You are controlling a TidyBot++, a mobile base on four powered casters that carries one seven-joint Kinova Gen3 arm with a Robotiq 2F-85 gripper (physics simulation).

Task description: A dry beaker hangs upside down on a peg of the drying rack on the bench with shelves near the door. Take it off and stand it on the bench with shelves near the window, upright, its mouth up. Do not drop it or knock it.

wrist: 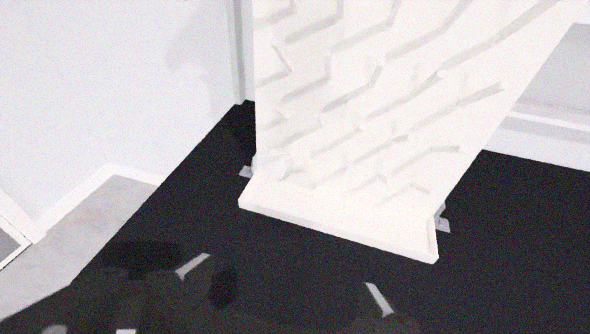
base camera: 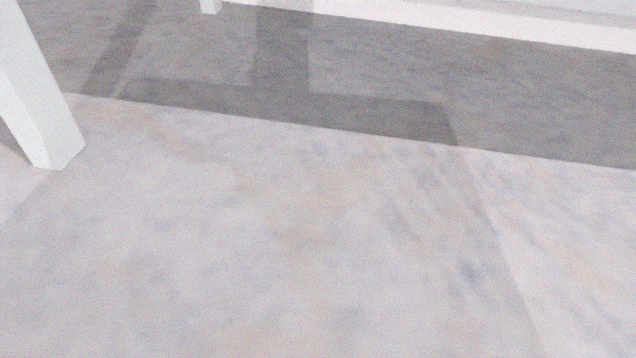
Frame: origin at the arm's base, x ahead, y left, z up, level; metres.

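Seen in the pictures: gripper, fingertip midpoint: (wrist: 284,285).
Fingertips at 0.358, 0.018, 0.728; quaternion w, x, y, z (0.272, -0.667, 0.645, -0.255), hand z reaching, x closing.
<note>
Pixels of each thing's middle, then the offset from my fingertips to it, as dx, dy, dz. "*": a spot on its surface instead. Level surfaces: height alone.
- black bench top, its level: dz -0.362
- clear beaker, body centre: (wrist: 274,165) +0.336, +0.082, -0.223
- floor, its level: dz -1.125
- white leg, surface spot: (base camera: 45,100) * +0.128, +0.327, -1.031
The white drying rack (wrist: 345,220) stands on the black bench top (wrist: 520,240) in the wrist view, its rows of slanted pegs running up and out of the picture. A clear beaker (wrist: 274,164) shows faintly at the rack's lower left, near the lowest pegs; its outline is hard to make out against the white. My gripper (wrist: 284,285) is open, with its two fingertips apart at the bottom of the wrist view, in front of the rack's base. No beaker shows between them. The window bench cannot be made out.
A pale wall (wrist: 100,85) is left of the bench, with floor (wrist: 95,215) beyond its left edge. A shelf upright (wrist: 237,55) stands behind the rack. In the base camera view, a white leg (base camera: 45,100) stands at the left and another leg (base camera: 210,6) farther back.
</note>
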